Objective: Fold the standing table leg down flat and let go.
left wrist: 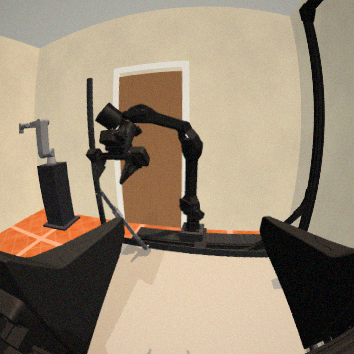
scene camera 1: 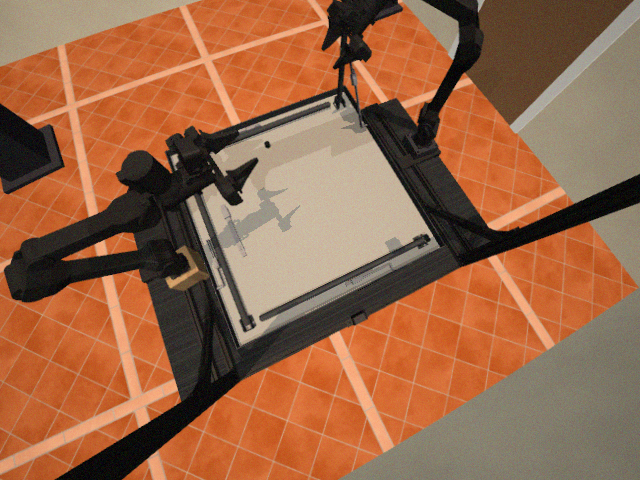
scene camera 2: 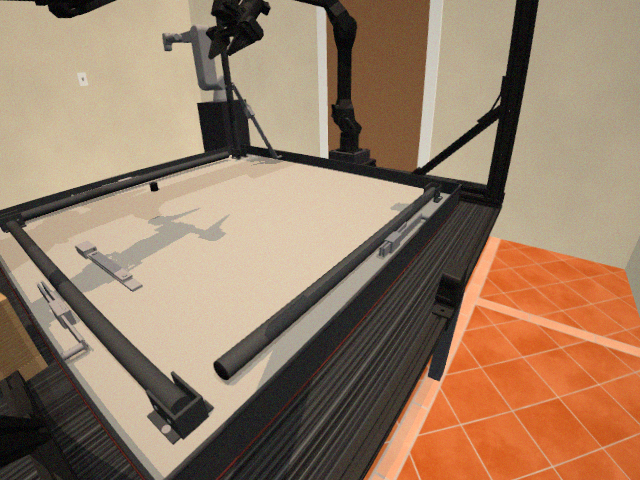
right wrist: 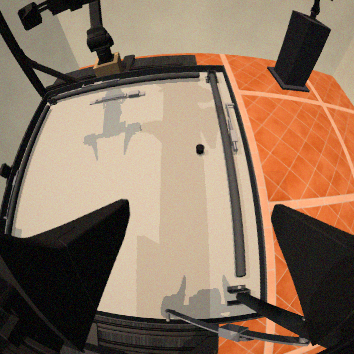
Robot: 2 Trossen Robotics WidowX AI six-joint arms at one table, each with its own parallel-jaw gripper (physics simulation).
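Frame: origin at the left arm's base, x right, y up, z back, level; metres.
Where they show: left gripper, fingertip midpoint: (left wrist: 194, 225) (scene camera 1: 248, 145) (right wrist: 41, 9); right gripper, fingertip midpoint: (left wrist: 106, 182) (scene camera 1: 327, 59) (scene camera 2: 218, 56) (right wrist: 203, 210); left arm's base, link origin: (scene camera 1: 177, 266) (right wrist: 105, 59); right arm's base, link origin: (left wrist: 192, 227) (scene camera 1: 422, 140) (scene camera 2: 349, 150).
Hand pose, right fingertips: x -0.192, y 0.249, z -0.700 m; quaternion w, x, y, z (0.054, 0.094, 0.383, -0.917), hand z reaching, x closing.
Note:
Things, the pixels of their centre, and the offset from my right fingertips. "spot": a spot on its surface instead. Level surfaces: height alone.
- thin grey brace, surface spot: (right wrist: 200, 322) (scene camera 2: 259, 130) (scene camera 1: 357, 99) spot: dz -0.142, dx +0.006, dy -0.215 m
- tabletop, surface height: dy -0.320 m
- loose grey brace, body centre: (scene camera 2: 103, 262) (right wrist: 115, 96) (scene camera 1: 232, 229) dz +0.502, dx +0.156, dy -0.309 m
- small black cylinder, body centre: (right wrist: 199, 148) (scene camera 2: 153, 186) (scene camera 1: 267, 144) dz +0.222, dx -0.072, dy -0.297 m
The dark standing table leg (scene camera 1: 340, 77) (scene camera 2: 231, 113) (left wrist: 91, 115) (right wrist: 270, 309) rises upright from its corner bracket at the tabletop's back corner. A thin grey brace (scene camera 1: 355, 93) (scene camera 2: 255, 124) (left wrist: 122, 215) (right wrist: 200, 322) slants between it and the tabletop (scene camera 1: 336, 196) (scene camera 2: 310, 206) (right wrist: 75, 165). My right gripper (scene camera 1: 330, 57) (scene camera 2: 220, 55) (left wrist: 106, 182) (right wrist: 203, 210) is open, angled down beside the leg, well above the tabletop. One of its fingers hides the leg's upper part in the right wrist view. My left gripper (scene camera 1: 247, 146) is open above the left part of the tabletop.
Three folded legs (scene camera 1: 224, 258) (scene camera 1: 346, 279) (scene camera 1: 289, 117) lie along the tabletop's edges. A loose grey brace (scene camera 1: 235, 232) (scene camera 2: 109, 264) and a small black cylinder (scene camera 1: 267, 144) (scene camera 2: 154, 186) (right wrist: 200, 149) are on the tabletop. A wooden block (scene camera 1: 193, 273) sits by the left arm's base.

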